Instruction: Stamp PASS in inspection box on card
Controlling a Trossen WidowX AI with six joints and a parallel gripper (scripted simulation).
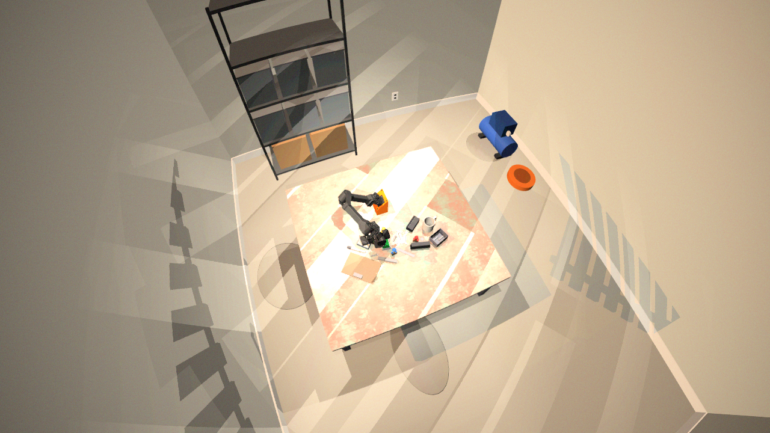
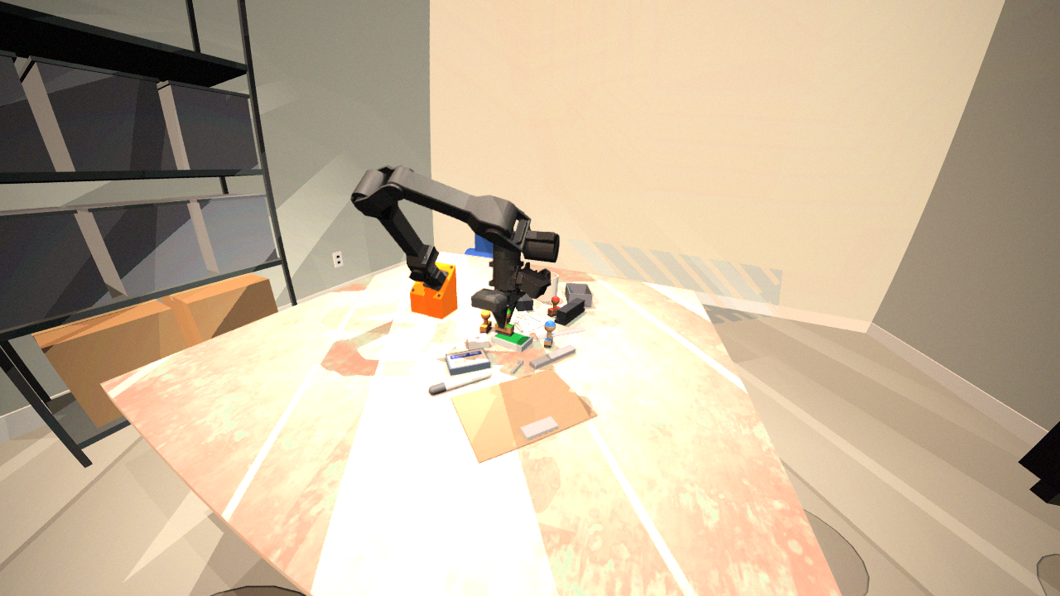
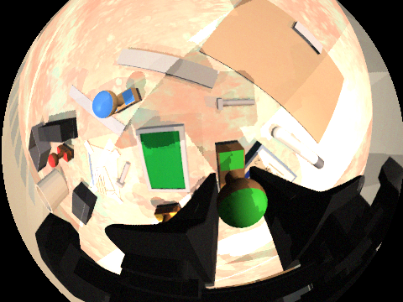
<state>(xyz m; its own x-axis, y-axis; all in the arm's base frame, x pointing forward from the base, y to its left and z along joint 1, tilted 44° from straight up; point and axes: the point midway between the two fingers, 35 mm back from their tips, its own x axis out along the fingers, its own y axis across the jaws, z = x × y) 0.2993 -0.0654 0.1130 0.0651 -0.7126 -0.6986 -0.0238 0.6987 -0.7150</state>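
My gripper tip is 8 cm above the green ink pad, 7 cm to the right of it and 2 cm past it. From my gripper tip the other things lie so: green-knobbed stamp (right at my gripper tip); blue-knobbed stamp (11 cm to the left, 7 cm below, 7 cm ahead); grey bar (11 cm ahead, 8 cm below, 5 cm to the left).
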